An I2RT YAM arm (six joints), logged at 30 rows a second.
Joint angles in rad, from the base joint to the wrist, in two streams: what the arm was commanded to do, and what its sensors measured. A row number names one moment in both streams.
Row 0, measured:
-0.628 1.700 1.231 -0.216 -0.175 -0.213
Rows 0 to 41, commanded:
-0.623 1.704 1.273 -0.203 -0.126 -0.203
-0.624 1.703 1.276 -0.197 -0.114 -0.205
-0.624 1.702 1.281 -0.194 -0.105 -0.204
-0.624 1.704 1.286 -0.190 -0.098 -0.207
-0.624 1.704 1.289 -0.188 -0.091 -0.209
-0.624 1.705 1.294 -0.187 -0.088 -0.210
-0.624 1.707 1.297 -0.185 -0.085 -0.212
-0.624 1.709 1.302 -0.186 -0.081 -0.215
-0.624 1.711 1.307 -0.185 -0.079 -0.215
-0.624 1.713 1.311 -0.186 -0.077 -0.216
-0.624 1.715 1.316 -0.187 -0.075 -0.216
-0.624 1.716 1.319 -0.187 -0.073 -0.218
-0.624 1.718 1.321 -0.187 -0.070 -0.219
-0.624 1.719 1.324 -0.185 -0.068 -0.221
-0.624 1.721 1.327 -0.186 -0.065 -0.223
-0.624 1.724 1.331 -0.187 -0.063 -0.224
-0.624 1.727 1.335 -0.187 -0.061 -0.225
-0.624 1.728 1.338 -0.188 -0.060 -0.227
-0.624 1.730 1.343 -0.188 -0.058 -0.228
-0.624 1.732 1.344 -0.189 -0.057 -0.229
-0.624 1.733 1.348 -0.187 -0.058 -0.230
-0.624 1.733 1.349 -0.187 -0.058 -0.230
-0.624 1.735 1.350 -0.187 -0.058 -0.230
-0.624 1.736 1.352 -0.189 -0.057 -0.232
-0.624 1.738 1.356 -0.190 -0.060 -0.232
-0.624 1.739 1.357 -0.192 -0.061 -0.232
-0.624 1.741 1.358 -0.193 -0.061 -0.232
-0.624 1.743 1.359 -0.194 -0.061 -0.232
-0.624 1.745 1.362 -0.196 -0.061 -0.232
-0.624 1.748 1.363 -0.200 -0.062 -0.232
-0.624 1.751 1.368 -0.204 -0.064 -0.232
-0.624 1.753 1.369 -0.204 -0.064 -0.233
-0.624 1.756 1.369 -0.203 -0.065 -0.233
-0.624 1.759 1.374 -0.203 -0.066 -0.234
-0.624 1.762 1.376 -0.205 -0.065 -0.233
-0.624 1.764 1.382 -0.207 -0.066 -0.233
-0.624 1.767 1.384 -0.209 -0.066 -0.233
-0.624 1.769 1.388 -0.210 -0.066 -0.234
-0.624 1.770 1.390 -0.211 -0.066 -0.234
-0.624 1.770 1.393 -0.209 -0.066 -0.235
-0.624 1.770 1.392 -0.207 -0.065 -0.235
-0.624 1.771 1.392 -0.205 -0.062 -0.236
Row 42, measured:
-0.628 1.758 1.357 -0.201 -0.074 -0.221
